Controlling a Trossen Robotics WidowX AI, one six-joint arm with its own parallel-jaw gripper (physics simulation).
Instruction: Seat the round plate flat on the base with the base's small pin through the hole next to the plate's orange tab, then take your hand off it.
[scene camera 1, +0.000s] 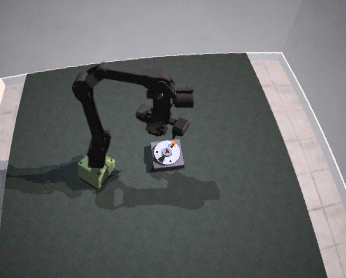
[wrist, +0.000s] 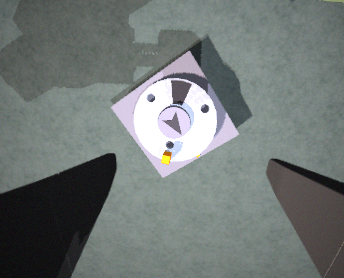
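The round white plate lies on the square pale-purple base, around a hub with a dark arrow. Its orange tab is at the lower edge in the wrist view. The hole beside the tab looks dark; whether the small pin is in it, and whether the plate is fully flat, I cannot tell. A small yellow mark shows near the plate's edge. My gripper is open and empty, above the base and apart from the plate.
The arm's green mount stands left of the base in the scene view. The dark mat lies under both, with pale tiles along its right side. Arm shadows fall on the mat near the base.
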